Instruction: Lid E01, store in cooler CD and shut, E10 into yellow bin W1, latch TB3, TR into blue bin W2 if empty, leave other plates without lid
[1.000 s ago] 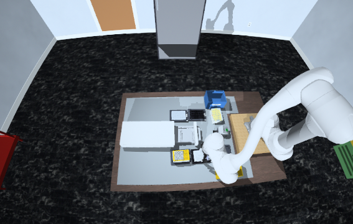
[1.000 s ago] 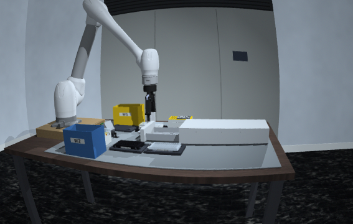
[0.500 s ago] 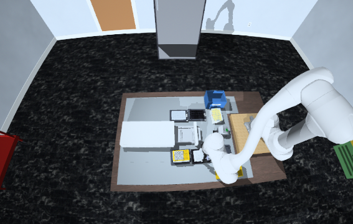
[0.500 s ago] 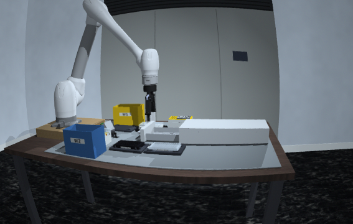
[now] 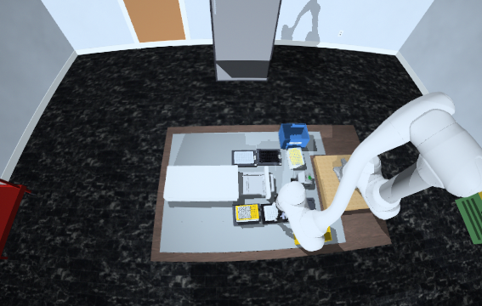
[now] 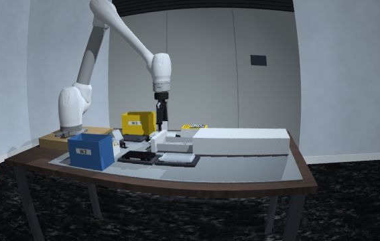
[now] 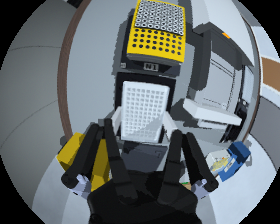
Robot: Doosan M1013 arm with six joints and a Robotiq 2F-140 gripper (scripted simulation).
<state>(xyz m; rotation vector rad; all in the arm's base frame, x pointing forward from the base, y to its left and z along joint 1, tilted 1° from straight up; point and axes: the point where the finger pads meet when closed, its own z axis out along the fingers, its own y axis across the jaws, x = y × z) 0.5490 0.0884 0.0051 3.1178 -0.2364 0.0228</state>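
The grey plate lid lies 20 mm below my hand. The rest, counted from my hand: black nest: 40 mm below; yellow tip rack TR: 160 mm ahead, 40 mm to the right; white well plate: 30 mm below.
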